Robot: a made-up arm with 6 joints.
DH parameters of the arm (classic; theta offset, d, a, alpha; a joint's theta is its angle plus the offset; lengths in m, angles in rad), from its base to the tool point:
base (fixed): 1.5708 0.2 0 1.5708
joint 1: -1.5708 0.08 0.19 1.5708
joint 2: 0 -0.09 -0.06 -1.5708
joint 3: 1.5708 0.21 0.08 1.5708
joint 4: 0 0.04 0.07 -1.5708
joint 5: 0 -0.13 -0.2 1.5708
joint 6: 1.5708 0 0.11 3.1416
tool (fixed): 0 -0.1 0 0
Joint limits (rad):
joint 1: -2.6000..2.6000
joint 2: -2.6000..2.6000
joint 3: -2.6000..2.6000
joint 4: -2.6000..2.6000
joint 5: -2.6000..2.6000
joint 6: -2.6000..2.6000
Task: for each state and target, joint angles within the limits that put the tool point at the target. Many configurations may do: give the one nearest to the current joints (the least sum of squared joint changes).
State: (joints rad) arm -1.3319 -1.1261 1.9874 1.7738 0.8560 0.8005
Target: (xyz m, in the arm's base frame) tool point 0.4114 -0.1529 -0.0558
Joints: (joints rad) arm -1.5465 -1.1527 2.0846 1.7137 0.5438 0.7212
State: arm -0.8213 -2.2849 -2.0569 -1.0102 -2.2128 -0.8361
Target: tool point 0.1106 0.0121 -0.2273
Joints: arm -0.3842 -1.6899 -1.7065 -1.4010 -1.8309 -1.1637
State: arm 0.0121 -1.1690 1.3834 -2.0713 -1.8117 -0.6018
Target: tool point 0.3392 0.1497 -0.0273
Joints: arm 0.5679 -0.8694 1.1662 -2.0528 -1.7704 -0.6272
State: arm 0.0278 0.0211 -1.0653 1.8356 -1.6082 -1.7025
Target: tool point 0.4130 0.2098 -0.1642
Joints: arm -0.1649 -0.0816 -1.1823 2.2171 -1.9709 -2.1824
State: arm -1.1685 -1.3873 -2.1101 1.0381 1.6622 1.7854
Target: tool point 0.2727 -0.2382 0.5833
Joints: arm -1.7037 -1.1299 -2.3561 0.8217 1.3239 1.8275
